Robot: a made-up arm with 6 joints.
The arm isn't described. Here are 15 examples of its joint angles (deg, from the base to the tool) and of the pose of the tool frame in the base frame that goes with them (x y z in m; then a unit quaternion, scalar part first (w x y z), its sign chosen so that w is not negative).
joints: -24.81 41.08 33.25 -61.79 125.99 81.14
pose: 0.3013 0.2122 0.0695 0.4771 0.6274 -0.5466 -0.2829
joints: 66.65 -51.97 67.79 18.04 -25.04 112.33
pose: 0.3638 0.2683 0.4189 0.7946 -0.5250 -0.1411 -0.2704
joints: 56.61 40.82 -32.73 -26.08 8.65 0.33
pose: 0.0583 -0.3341 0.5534 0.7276 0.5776 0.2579 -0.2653
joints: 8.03 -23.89 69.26 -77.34 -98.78 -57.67
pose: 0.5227 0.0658 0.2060 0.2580 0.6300 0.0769 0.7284
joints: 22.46 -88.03 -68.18 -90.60 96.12 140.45
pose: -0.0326 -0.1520 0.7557 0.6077 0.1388 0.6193 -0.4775
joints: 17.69 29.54 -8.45 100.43 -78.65 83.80
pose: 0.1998 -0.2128 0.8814 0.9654 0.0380 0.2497 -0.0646
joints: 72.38 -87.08 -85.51 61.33 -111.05 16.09
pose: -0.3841 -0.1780 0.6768 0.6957 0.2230 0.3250 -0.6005
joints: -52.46 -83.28 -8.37 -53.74 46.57 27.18
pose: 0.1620 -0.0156 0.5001 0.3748 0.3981 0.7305 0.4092
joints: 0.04 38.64 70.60 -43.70 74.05 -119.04
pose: 0.3469 0.1237 -0.0240 0.4640 -0.1603 0.8675 -0.0801
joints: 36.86 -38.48 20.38 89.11 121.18 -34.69
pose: 0.5153 -0.0356 0.5732 0.3510 -0.8434 0.1512 0.3776
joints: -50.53 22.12 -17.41 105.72 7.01 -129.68
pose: 0.2766 0.3564 0.6076 0.0363 -0.6588 -0.5866 -0.4696
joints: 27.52 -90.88 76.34 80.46 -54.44 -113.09
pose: 0.3221 -0.3039 0.2984 0.7287 -0.4519 -0.3643 -0.3634
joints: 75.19 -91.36 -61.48 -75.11 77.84 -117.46
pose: -0.0048 -0.4503 0.6155 0.8298 0.4434 0.0049 -0.3388
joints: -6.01 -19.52 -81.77 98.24 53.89 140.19
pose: -0.4532 0.2491 0.7539 0.1759 -0.4532 -0.0285 0.8734
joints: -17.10 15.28 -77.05 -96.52 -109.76 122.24
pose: -0.0481 0.1001 0.4129 0.1286 0.8664 0.1472 0.4596
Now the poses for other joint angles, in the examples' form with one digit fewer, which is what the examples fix.
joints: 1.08 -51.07 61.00 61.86 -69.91 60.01
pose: 0.585 -0.351 0.503 0.290 -0.253 0.690 -0.614
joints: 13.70 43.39 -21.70 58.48 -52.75 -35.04
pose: 0.160 -0.186 0.754 0.499 -0.170 0.833 -0.170
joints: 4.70 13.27 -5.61 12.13 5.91 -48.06
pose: 0.113 0.004 0.633 0.488 0.443 0.527 -0.537
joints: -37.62 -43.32 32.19 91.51 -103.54 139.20
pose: 0.184 -0.083 0.825 0.609 -0.244 -0.105 -0.748
